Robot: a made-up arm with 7 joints. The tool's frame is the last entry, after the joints.
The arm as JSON. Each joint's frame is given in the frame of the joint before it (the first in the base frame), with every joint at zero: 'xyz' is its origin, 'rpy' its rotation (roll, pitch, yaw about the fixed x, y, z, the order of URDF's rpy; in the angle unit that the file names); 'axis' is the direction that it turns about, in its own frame. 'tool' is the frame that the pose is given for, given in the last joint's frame.
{
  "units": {
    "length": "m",
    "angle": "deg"
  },
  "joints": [
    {
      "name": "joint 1",
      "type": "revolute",
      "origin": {
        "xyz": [
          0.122,
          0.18,
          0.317
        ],
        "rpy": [
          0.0,
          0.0,
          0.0
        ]
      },
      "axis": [
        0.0,
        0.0,
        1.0
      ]
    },
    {
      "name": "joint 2",
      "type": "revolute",
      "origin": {
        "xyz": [
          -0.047,
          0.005,
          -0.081
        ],
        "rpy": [
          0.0,
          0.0,
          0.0
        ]
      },
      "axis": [
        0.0,
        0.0,
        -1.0
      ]
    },
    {
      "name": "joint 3",
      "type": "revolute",
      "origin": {
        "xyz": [
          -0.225,
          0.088,
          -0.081
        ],
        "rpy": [
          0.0,
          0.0,
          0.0
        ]
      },
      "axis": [
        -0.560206,
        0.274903,
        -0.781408
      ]
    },
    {
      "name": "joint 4",
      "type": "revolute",
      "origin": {
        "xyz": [
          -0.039,
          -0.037,
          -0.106
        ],
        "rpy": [
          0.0,
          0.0,
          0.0
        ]
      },
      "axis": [
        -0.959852,
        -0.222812,
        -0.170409
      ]
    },
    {
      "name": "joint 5",
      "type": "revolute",
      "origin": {
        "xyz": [
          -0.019,
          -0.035,
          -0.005
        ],
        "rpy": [
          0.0,
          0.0,
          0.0
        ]
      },
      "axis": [
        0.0,
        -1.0,
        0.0
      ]
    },
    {
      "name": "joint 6",
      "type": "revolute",
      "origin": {
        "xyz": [
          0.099,
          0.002,
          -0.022
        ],
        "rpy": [
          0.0,
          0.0,
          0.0
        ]
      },
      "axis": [
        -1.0,
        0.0,
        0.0
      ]
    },
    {
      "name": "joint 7",
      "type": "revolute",
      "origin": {
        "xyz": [
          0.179,
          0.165,
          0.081
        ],
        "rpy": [
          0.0,
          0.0,
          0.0
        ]
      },
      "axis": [
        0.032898,
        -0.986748,
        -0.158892
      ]
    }
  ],
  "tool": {
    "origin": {
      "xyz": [
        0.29,
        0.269,
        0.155
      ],
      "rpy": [
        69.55,
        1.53,
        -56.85
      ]
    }
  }
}
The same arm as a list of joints. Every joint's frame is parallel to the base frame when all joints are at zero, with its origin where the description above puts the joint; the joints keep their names.
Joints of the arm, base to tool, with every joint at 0 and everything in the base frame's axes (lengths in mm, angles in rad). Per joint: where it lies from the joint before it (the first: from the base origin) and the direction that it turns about. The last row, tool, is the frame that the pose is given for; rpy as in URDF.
joint 1: xyz 122 180 317 axis +z
joint 2: xyz -47 5 -81 axis -z
joint 3: xyz -225 88 -81 axis -0.560206 0.274903 -0.781408
joint 4: xyz -39 -37 -106 axis -0.95986 -0.222791 -0.170393
joint 5: xyz -19 -35 -5 axis -y
joint 6: xyz 99 2 -22 axis -x
joint 7: xyz 179 165 81 axis 0.032902 -0.986745 -0.158907
tool: xyz 290 269 155 rpy 1.2139 0.0267 -0.9922

